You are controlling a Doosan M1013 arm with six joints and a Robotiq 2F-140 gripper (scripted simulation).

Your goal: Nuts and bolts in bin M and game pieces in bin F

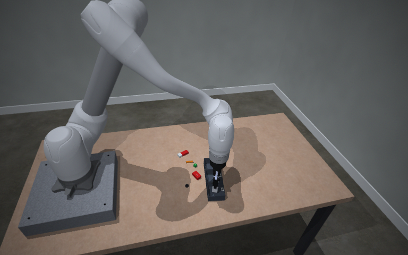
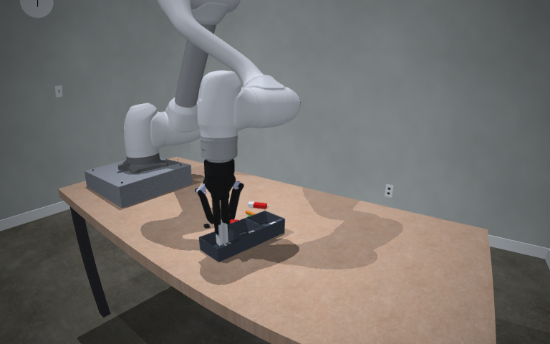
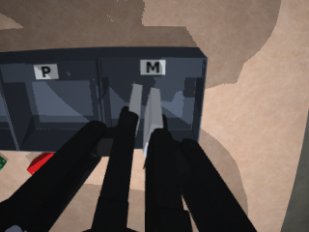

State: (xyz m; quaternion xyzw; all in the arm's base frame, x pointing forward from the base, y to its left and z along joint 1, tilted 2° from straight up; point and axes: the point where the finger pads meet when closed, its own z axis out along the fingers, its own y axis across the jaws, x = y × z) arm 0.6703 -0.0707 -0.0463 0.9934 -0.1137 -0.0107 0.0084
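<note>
The dark three-compartment bin is 8 cm to the left of my hand and 3 cm below it. Also, from my hand: black nut: 14 cm behind, 5 cm to the left, 5 cm below; red block: 12 cm to the left, 9 cm behind, 4 cm below; green die: 18 cm to the left, 9 cm behind, 4 cm below.
</note>
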